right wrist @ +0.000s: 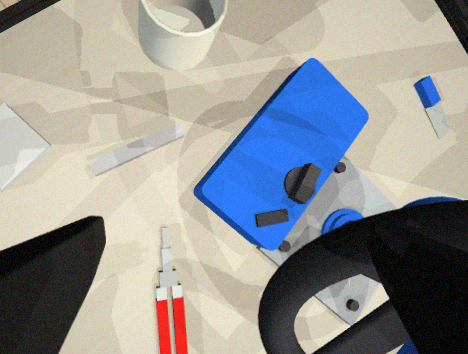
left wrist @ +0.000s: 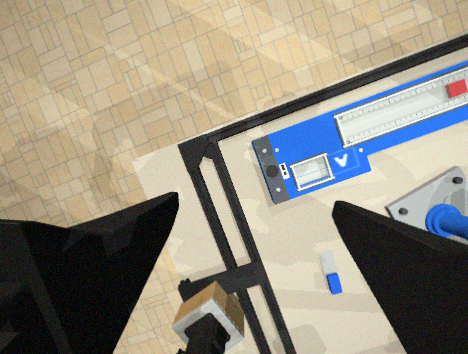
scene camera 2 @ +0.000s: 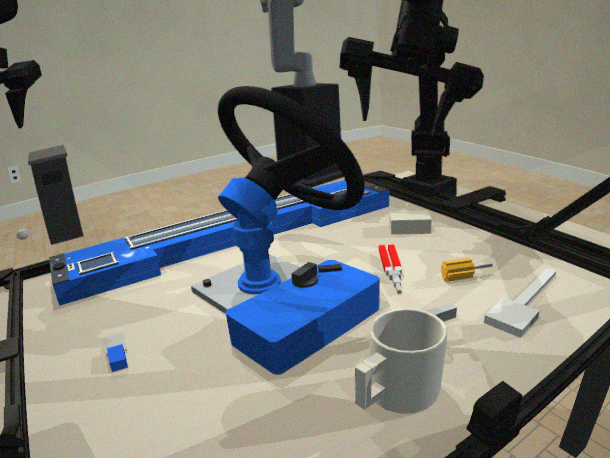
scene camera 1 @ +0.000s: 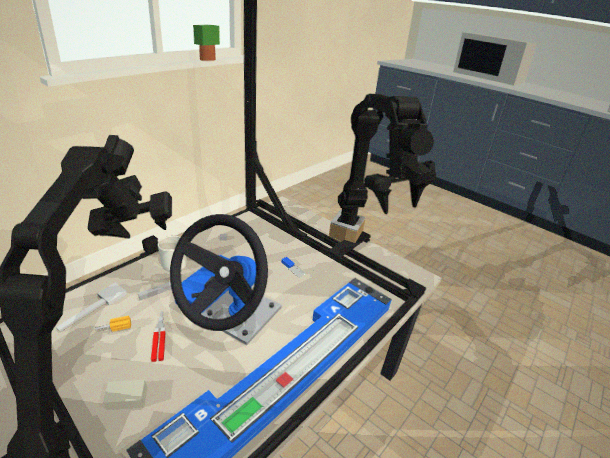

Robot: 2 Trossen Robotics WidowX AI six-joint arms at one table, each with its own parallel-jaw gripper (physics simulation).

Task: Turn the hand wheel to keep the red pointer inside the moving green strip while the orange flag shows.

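Where they show: left gripper, fingertip midpoint: (left wrist: 255, 203) (scene camera 1: 400, 210); right gripper, fingertip midpoint: (right wrist: 239, 231) (scene camera 2: 399, 128) (scene camera 1: 147, 232); left arm's base at its link origin: (left wrist: 207, 333) (scene camera 1: 348, 219); right arm's base at its link origin: (scene camera 2: 428, 178).
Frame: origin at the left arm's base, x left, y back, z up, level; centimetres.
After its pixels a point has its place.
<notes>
The black hand wheel (scene camera 1: 218, 220) {x -16.3, y -52.2, z 22.3 cm} (scene camera 2: 352, 165) {x -26.7, y -56.4, z 12.3 cm} (right wrist: 276, 310) {x -24.9, y -61.1, z 8.9 cm} stands tilted on a blue post. The red pointer (scene camera 1: 284, 379) {x 8.4, y -65.3, z -4.1 cm} (left wrist: 456, 89) {x 8.4, y -63.1, z -4.1 cm} is in the blue rail's long window, outside and up-right of the green strip (scene camera 1: 242, 416) {x 4.9, y -76.9, z -4.1 cm}, which is near the B end in scene camera 1. No orange flag shows in window A (scene camera 1: 347, 298) {x 12.1, y -34.2, z -4.0 cm} or window B (scene camera 1: 175, 434) {x -4.4, y -86.4, z -4.1 cm}. My right gripper (scene camera 1: 146, 232) {x -32.4, y -59.2, z 17.4 cm} (scene camera 2: 402, 125) {x -32.4, y -59.2, z 17.4 cm} (right wrist: 239, 231) {x -32.4, y -59.2, z 17.4 cm} is open and empty, raised beside the wheel, apart from it. My left gripper (scene camera 1: 400, 209) {x 19.5, y -24.1, z 21.7 cm} (left wrist: 255, 203) {x 19.5, y -24.1, z 21.7 cm} is open and empty, high beyond the table frame, away from the wheel.
A blue box (scene camera 2: 300, 310) (right wrist: 285, 145) with a black knob lies beside the wheel post. A mug (scene camera 2: 407, 360) {x -45.0, y -39.3, z -0.4 cm}, red pliers (scene camera 1: 158, 345) {x -23.9, y -70.0, z -7.0 cm}, a yellow screwdriver (scene camera 1: 120, 324) {x -36.2, y -70.9, z -5.5 cm}, a pale block (scene camera 1: 125, 392) {x -20.1, y -84.3, z -5.1 cm} and a small blue stick (scene camera 1: 288, 262) {x -11.0, y -25.1, z -6.6 cm} lie around. Black frame bars edge the table.
</notes>
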